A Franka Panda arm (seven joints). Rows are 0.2 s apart.
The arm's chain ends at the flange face. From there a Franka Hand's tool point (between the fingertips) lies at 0.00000 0.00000 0.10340 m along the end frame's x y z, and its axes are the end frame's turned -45 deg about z.
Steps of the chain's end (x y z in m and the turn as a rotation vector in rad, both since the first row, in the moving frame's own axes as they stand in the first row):
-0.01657 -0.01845 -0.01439 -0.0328 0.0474 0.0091
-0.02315 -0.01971 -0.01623 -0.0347 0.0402 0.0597
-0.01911 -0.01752 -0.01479 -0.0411 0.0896 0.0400
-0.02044 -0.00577 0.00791 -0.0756 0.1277 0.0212
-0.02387 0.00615 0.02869 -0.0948 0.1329 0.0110
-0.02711 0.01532 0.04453 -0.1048 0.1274 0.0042
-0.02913 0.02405 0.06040 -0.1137 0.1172 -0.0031
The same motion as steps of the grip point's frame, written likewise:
0.00237 -0.01890 -0.01456 -0.0567 0.0103 0.0091
-0.00219 -0.02482 -0.01638 -0.0530 0.0039 0.0597
0.00222 -0.01629 -0.01529 -0.0924 0.0343 0.0400
-0.00674 -0.00368 0.00677 -0.1438 0.0368 0.0212
-0.01855 0.00406 0.02732 -0.1610 0.0269 0.0110
-0.02839 0.00857 0.04313 -0.1642 0.0160 0.0042
-0.03732 0.01321 0.05902 -0.1633 0.0025 -0.0031

